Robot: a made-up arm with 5 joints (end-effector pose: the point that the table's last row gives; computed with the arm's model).
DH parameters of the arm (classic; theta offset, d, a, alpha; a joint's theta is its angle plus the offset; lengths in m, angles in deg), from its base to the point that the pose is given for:
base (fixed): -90 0.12 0 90
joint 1: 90 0.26 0.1 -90
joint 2: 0 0.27 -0.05 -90
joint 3: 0 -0.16 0.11 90
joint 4: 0 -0.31 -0.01 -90
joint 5: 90 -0.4 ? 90
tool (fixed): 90 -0.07 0 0
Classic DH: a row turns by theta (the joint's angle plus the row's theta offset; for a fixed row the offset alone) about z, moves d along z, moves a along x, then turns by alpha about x.
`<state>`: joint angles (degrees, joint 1 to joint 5).
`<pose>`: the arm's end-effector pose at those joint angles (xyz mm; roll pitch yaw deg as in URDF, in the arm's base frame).
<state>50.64 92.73 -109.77 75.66 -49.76</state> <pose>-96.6 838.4 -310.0 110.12 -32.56 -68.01</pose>
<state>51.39 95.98 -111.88 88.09 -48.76</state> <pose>-118.6 776.9 -395.0 102.60 -42.83 -59.98</pose>
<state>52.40 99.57 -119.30 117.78 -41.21</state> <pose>-208.3 612.8 -516.7 74.90 -57.97 -17.98</pose>
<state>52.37 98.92 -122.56 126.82 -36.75</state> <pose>-239.0 565.1 -530.9 65.88 -58.76 0.45</pose>
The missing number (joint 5, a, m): 0.04
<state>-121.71 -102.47 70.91 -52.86 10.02</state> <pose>255.1 -105.3 532.3 107.97 67.09 -171.48</pose>
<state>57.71 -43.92 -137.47 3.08 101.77</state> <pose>-689.6 48.6 -449.4 -101.75 -24.58 40.47</pose>
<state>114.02 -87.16 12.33 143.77 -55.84</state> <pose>-470.0 317.4 184.5 -168.90 -12.96 -56.58</pose>
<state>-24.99 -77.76 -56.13 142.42 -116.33</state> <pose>-626.8 139.1 599.4 -93.16 78.88 -31.69</pose>
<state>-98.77 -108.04 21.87 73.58 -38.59</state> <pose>-405.5 312.2 -101.9 65.28 -15.67 -37.98</pose>
